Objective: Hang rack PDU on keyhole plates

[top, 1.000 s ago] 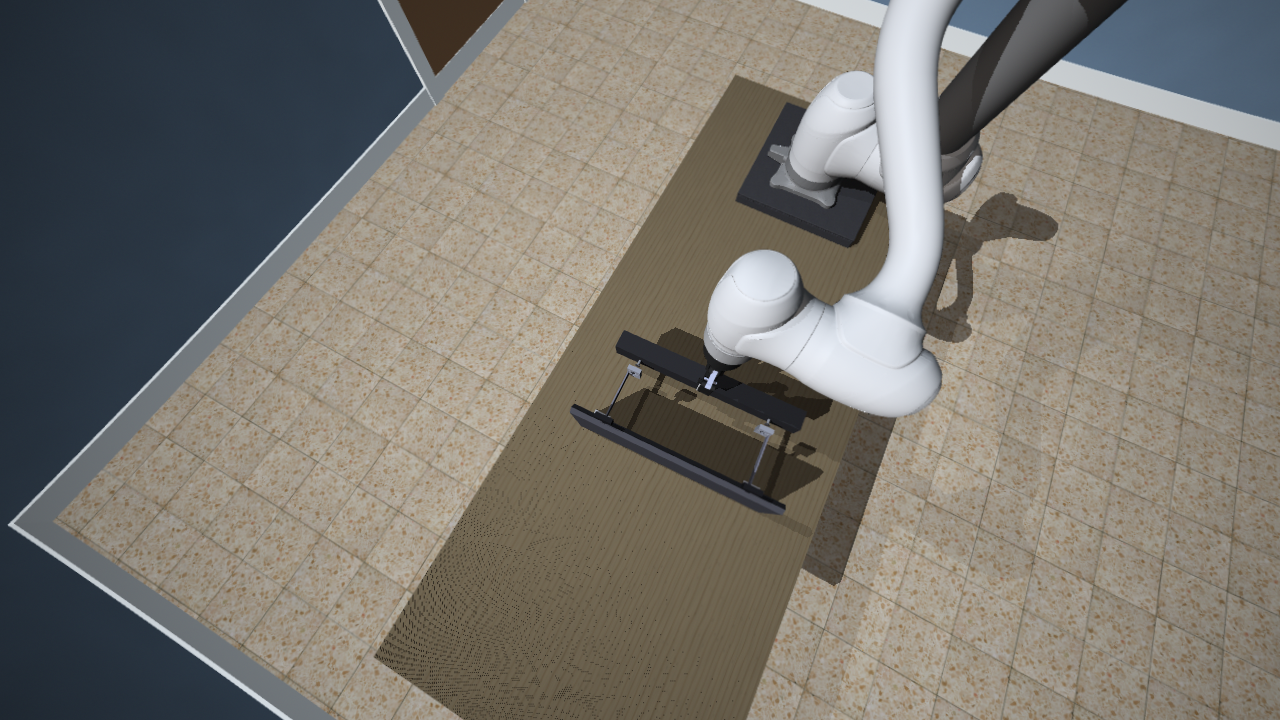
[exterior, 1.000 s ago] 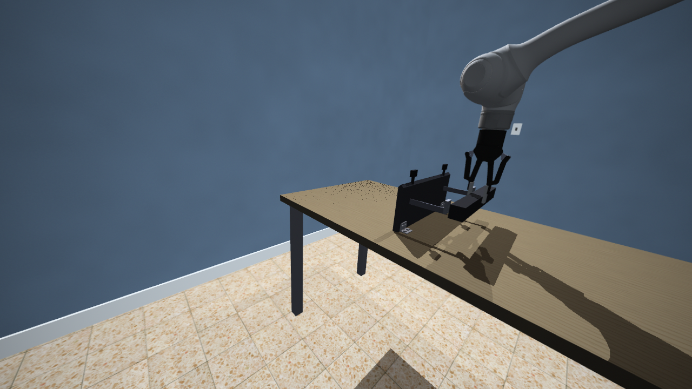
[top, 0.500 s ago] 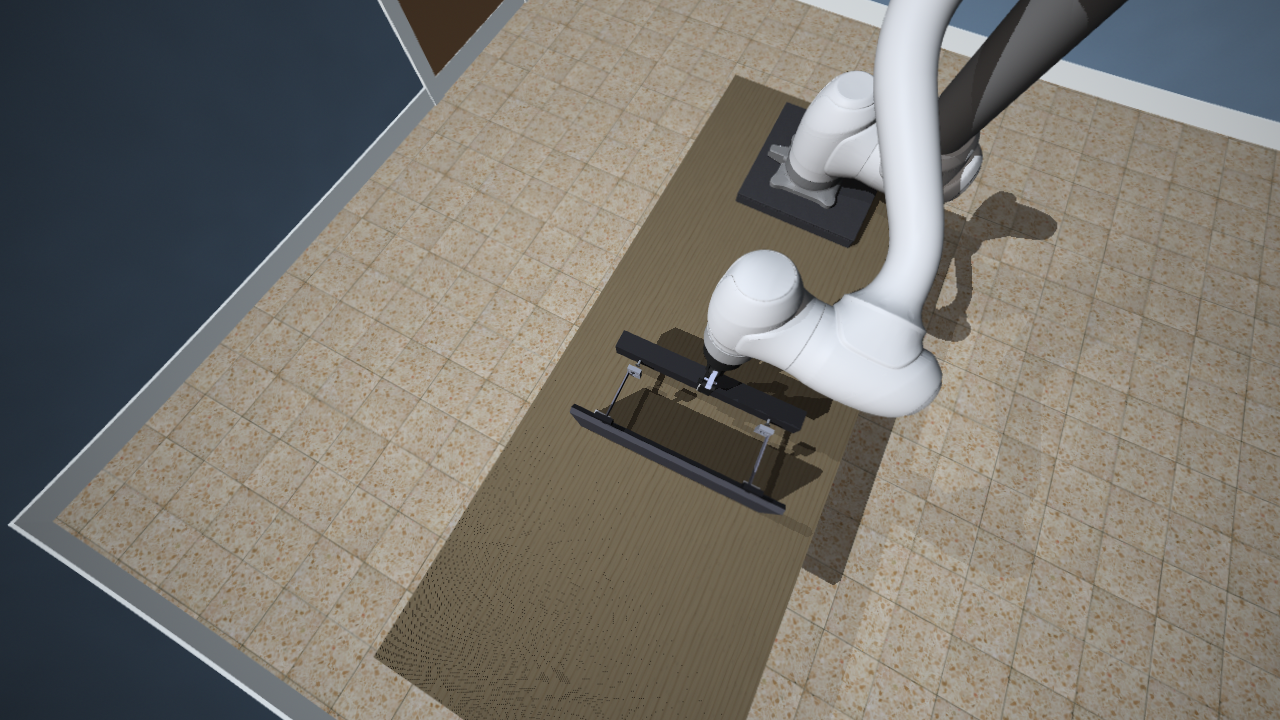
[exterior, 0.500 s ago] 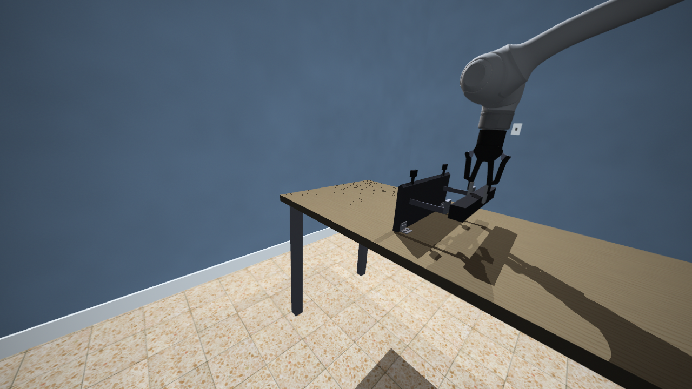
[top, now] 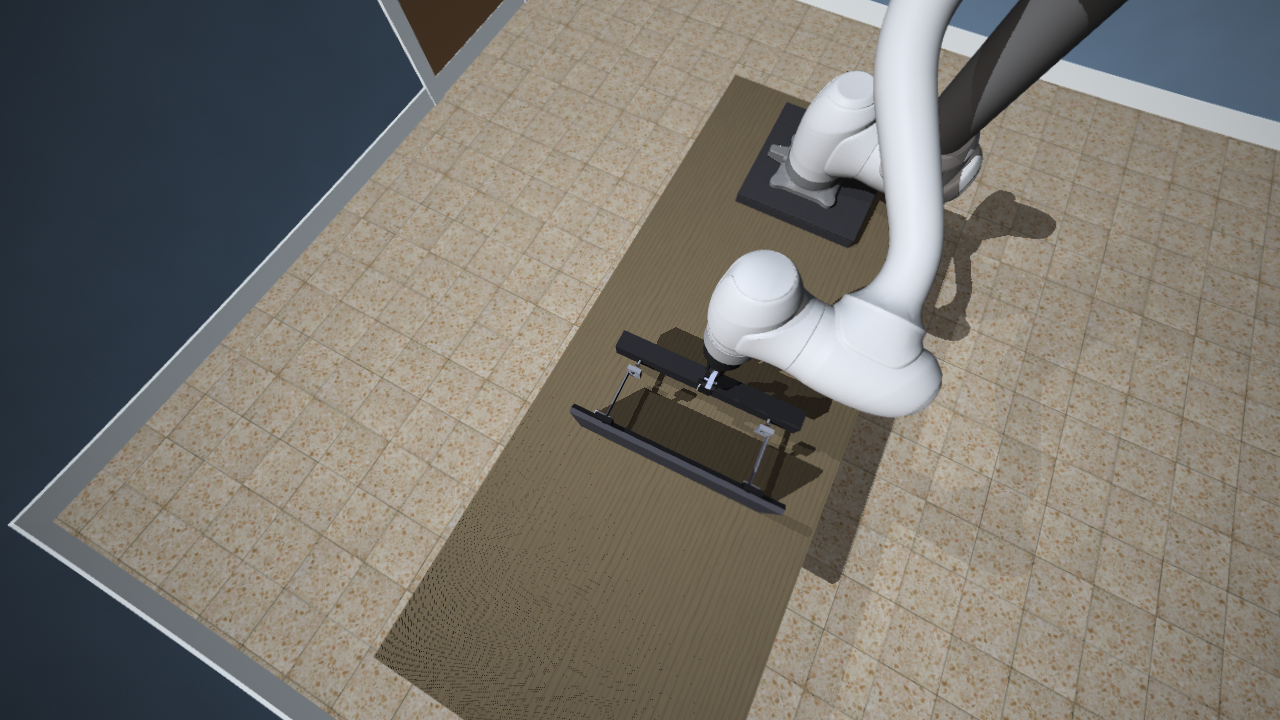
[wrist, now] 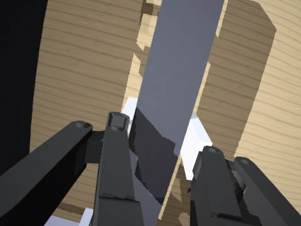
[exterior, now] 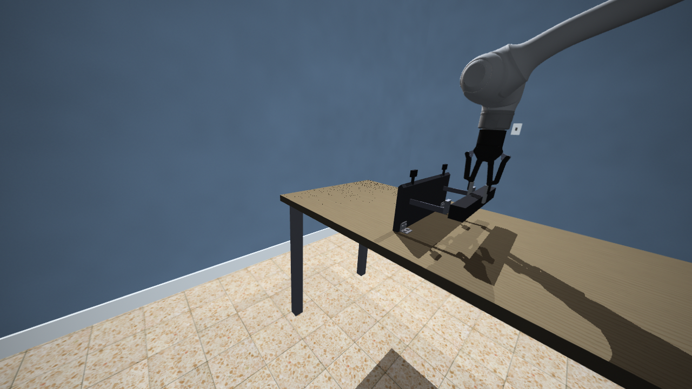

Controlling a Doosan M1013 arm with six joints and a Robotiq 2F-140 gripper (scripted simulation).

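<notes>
The rack PDU lies 2 cm ahead of my hand and 3 cm below it. Round my hand: upright panel 18 cm ahead, 1 cm to the left, 7 cm below.
</notes>
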